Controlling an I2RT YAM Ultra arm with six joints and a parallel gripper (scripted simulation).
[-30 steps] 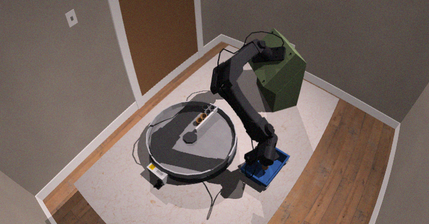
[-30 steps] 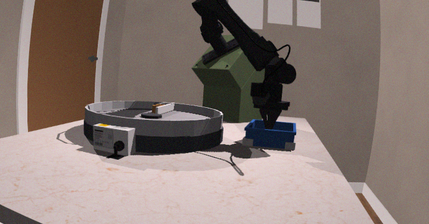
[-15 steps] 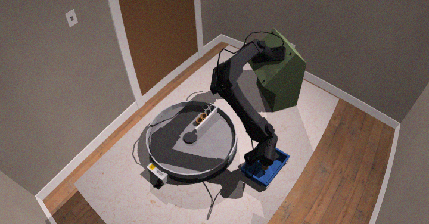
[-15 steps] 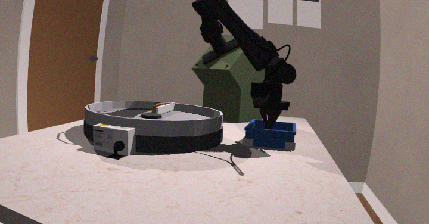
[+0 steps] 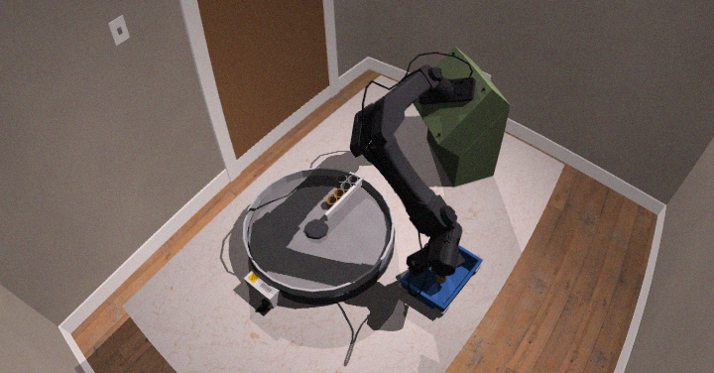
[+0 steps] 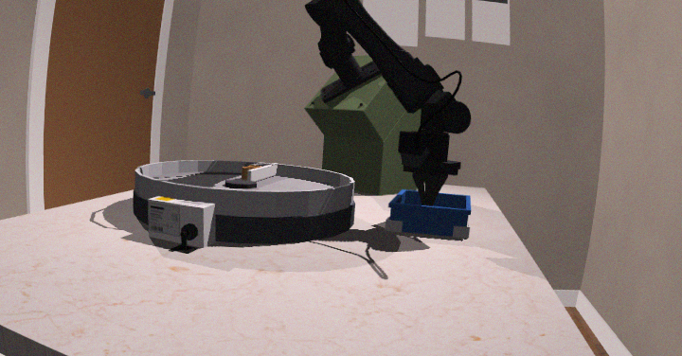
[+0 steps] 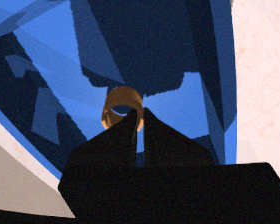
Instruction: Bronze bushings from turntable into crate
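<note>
Right now the blue crate is 1 cm to the left of my hand, 1 cm below it and 1 cm ahead of it. From my hand the other things lie so: grey turntable: 36 cm to the right, 3 cm behind, 2 cm above.
</note>
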